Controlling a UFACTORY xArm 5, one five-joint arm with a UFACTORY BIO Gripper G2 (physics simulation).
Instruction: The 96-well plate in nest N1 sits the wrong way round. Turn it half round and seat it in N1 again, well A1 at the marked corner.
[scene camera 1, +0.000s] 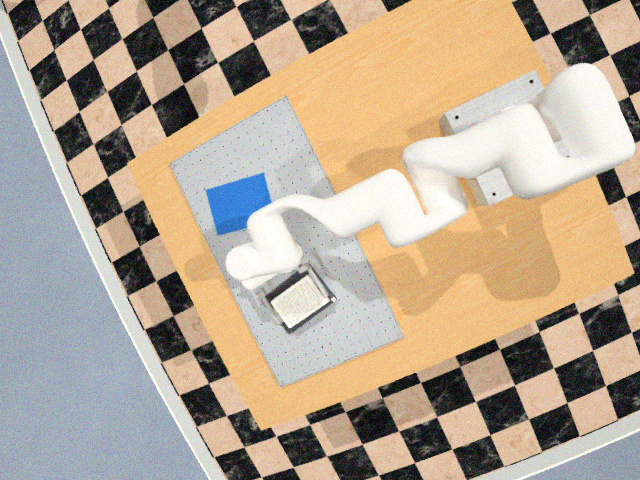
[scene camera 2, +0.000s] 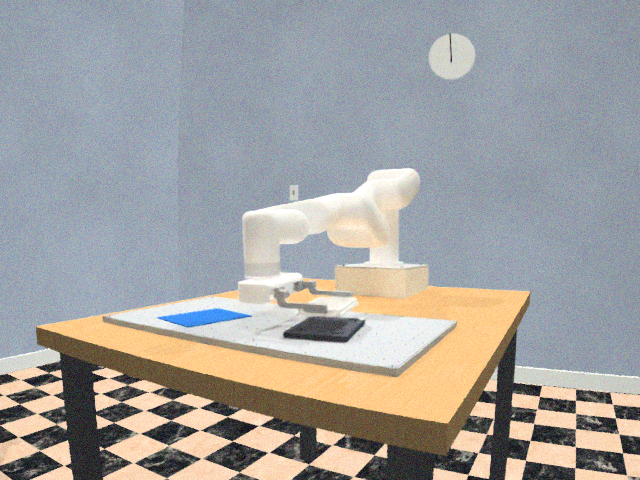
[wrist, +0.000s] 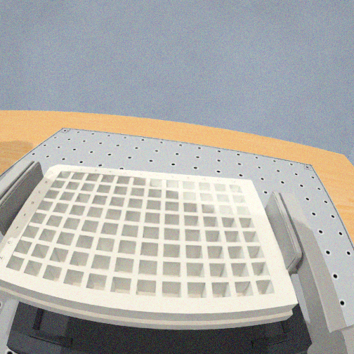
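The white 96-well plate (scene camera 1: 299, 302) (scene camera 2: 333, 305) (wrist: 150, 225) is held level a little above nest N1, with a gap between them in the second scene view. Row letters run along its left edge in the wrist view, G and H at the near end, so A1 lies far left. The black nest N1 (scene camera 1: 290, 329) (scene camera 2: 324, 331) (wrist: 150, 341) is partly hidden under the plate. A small light mark shows at its right corner in the first scene view, beside the plate's A1 corner. My gripper (scene camera 1: 298, 300) (scene camera 2: 339, 301) (wrist: 154, 218) is shut on the plate's short sides.
A flat blue rectangle (scene camera 1: 237, 198) (scene camera 2: 204, 316) lies on the grey perforated board (scene camera 1: 330, 341) (scene camera 2: 413, 333) (wrist: 320, 200), which rests on the wooden table (scene camera 1: 382, 93) (scene camera 2: 480, 351). The arm base block (scene camera 1: 491, 186) (scene camera 2: 379, 281) stands at the table's far side.
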